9 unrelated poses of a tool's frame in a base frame.
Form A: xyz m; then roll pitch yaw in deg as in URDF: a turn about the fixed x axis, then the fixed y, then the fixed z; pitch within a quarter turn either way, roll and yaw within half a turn.
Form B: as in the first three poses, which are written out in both.
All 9 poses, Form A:
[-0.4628, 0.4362, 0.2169, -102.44, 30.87, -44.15]
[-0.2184, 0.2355, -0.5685, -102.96, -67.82, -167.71]
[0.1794, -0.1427, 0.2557, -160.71, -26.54, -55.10]
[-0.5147, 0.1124, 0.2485, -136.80, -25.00, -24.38]
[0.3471, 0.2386, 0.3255, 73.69, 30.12, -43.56]
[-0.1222, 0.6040, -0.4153, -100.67, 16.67, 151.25]
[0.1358, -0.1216, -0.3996, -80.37, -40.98, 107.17]
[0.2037, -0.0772, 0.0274, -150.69, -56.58, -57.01]
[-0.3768, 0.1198, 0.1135, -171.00, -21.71, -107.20]
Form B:
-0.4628, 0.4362, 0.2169; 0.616, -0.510, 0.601; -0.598, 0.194, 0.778; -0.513, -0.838, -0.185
-0.2184, 0.2355, -0.5685; -0.369, -0.929, 0.005; -0.080, 0.027, -0.996; 0.926, -0.368, -0.085
0.1794, -0.1427, 0.2557; 0.512, -0.690, 0.512; -0.734, -0.661, -0.157; 0.447, -0.296, -0.844
-0.5147, 0.1124, 0.2485; 0.825, -0.037, 0.563; -0.374, -0.783, 0.496; 0.423, -0.620, -0.661
0.3471, 0.2386, 0.3255; 0.627, 0.543, -0.559; -0.596, -0.128, -0.793; -0.502, 0.830, 0.243
-0.1222, 0.6040, -0.4153; -0.840, 0.336, -0.426; 0.461, 0.027, -0.887; -0.287, -0.941, -0.177
0.1358, -0.1216, -0.3996; -0.223, -0.351, -0.910; 0.721, 0.568, -0.396; 0.656, -0.744, 0.126
0.2037, -0.0772, 0.0274; 0.300, -0.509, 0.807; -0.462, -0.818, -0.344; 0.835, -0.270, -0.480
-0.3768, 0.1198, 0.1135; -0.275, -0.961, 0.041; -0.888, 0.237, -0.395; 0.370, -0.145, -0.918

